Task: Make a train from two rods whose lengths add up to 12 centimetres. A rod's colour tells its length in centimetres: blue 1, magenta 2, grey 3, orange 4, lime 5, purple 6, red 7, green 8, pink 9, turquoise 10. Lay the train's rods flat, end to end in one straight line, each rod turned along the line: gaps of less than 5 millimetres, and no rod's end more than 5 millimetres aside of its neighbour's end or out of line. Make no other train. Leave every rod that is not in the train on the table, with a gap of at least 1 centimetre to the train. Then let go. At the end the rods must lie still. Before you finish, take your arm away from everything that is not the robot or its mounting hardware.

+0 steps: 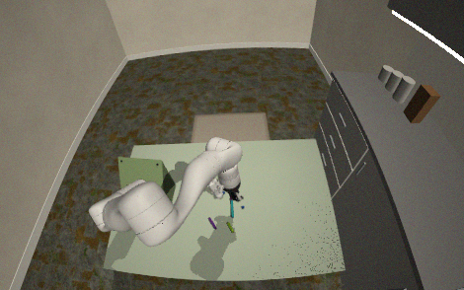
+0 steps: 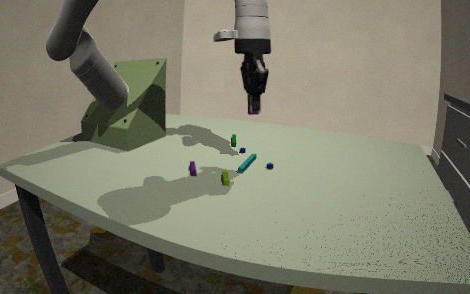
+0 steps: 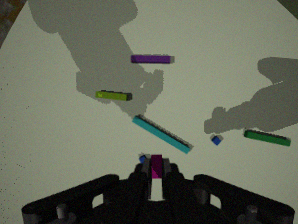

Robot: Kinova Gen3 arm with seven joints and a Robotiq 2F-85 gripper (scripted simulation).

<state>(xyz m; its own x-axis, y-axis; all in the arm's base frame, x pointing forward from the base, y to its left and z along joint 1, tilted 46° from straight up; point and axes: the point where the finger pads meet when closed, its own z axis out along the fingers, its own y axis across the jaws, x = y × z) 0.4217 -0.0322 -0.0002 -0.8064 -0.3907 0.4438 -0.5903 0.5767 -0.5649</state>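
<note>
My gripper is now 11 cm past the green rod, 14 cm to the right of it and 13 cm above it. The rest, counted from my hand: magenta rod 2 cm below; turquoise rod 1 cm behind, 13 cm below; lime rod 1 cm behind, 10 cm to the right, 13 cm below.
</note>
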